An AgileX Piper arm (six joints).
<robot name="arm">
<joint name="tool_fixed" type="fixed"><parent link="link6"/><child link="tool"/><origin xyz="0 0 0" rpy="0 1.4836 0"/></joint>
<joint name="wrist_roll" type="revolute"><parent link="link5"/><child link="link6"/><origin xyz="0.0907 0 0.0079" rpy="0 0 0"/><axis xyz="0.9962 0 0.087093"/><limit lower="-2.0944" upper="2.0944"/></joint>
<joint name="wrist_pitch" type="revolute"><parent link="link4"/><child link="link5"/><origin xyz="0 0 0" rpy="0 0 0"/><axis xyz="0 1 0"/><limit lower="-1.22" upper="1.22"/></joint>
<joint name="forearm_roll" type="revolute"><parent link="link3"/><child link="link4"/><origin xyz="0.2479 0 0.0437" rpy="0 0 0"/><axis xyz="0.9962 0 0.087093"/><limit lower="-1.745" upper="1.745"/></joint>
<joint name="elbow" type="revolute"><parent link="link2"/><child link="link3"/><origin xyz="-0.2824 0 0.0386" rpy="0 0 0"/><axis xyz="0 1 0"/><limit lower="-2.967" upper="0"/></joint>
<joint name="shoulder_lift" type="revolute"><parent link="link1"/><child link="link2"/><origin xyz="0 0 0" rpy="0 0 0"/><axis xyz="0 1 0"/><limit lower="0" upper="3.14"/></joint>
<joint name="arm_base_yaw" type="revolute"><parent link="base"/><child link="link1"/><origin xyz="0 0 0.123" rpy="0 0 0"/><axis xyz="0 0 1"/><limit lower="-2.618" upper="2.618"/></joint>
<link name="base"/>
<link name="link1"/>
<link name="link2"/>
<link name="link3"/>
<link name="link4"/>
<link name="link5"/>
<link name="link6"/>
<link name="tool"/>
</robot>
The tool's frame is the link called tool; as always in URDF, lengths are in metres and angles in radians.
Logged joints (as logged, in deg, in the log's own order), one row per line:
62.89, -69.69, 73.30, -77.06, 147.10, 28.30
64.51, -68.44, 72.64, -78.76, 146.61, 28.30
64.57, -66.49, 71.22, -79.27, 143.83, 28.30
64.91, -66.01, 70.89, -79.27, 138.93, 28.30
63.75, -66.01, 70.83, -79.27, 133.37, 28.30
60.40, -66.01, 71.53, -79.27, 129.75, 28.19
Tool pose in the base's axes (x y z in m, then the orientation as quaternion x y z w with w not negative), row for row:
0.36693, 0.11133, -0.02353, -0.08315, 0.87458, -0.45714, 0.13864
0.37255, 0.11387, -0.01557, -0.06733, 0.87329, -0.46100, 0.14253
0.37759, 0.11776, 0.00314, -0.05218, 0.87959, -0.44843, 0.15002
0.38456, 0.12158, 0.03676, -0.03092, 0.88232, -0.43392, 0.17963
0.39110, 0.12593, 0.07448, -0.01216, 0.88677, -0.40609, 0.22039
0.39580, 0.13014, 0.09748, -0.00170, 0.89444, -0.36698, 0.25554
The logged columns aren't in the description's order. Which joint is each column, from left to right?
Columns, left to right: wrist_pitch, forearm_roll, wrist_roll, elbow, shoulder_lift, arm_base_yaw.
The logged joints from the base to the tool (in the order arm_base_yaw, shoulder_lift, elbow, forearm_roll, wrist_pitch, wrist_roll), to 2 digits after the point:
28.30, 147.10, -77.06, -69.69, 62.89, 73.30
28.30, 146.61, -78.76, -68.44, 64.51, 72.64
28.30, 143.83, -79.27, -66.49, 64.57, 71.22
28.30, 138.93, -79.27, -66.01, 64.91, 70.89
28.30, 133.37, -79.27, -66.01, 63.75, 70.83
28.19, 129.75, -79.27, -66.01, 60.40, 71.53

